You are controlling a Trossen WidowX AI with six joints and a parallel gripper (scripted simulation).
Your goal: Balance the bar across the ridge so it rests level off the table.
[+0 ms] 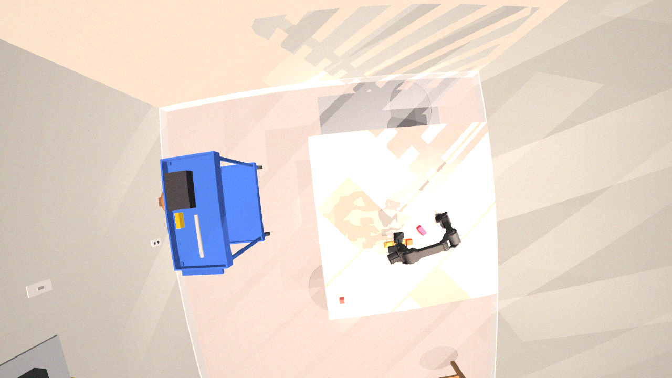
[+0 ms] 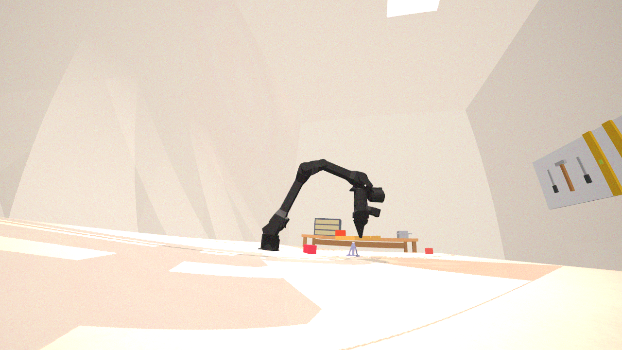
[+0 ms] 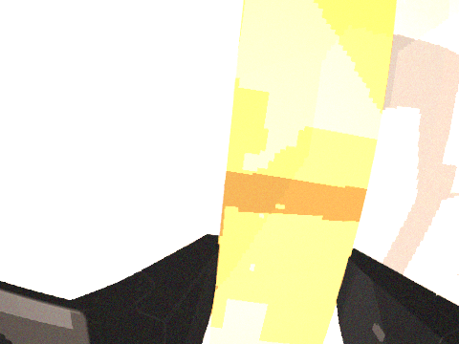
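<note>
Now: the small ridge 3 cm behind my gripper tip and 4 cm below it.
</note>
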